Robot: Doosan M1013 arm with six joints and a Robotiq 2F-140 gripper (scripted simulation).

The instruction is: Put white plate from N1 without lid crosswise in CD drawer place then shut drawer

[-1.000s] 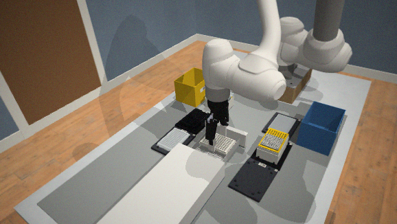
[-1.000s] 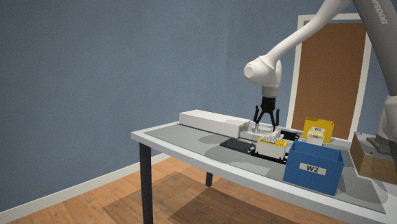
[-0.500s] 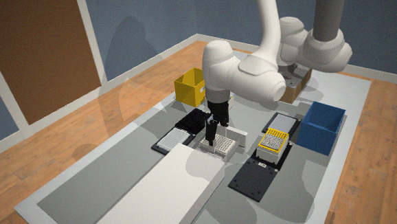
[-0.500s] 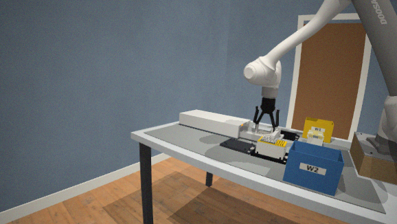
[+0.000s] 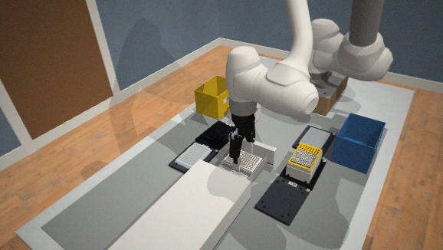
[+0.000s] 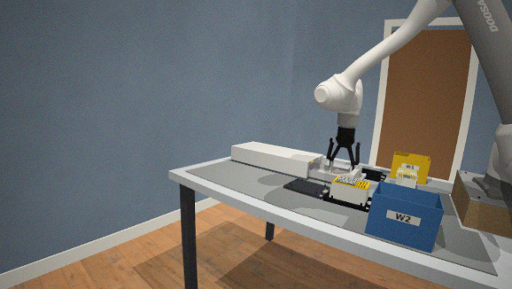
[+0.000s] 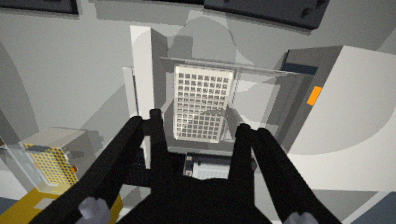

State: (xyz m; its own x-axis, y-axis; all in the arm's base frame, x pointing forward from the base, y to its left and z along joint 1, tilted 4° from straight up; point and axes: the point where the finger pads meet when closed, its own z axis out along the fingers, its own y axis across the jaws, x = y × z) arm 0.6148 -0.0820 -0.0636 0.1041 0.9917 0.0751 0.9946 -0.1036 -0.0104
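My hand is 20 mm above the white plate. Also, from my hand: drawer: 30 mm ahead, 20 mm below; work nest N1: 190 mm to the left, 90 mm ahead, 40 mm below; black plate: 170 mm to the right, 120 mm behind, 30 mm below.
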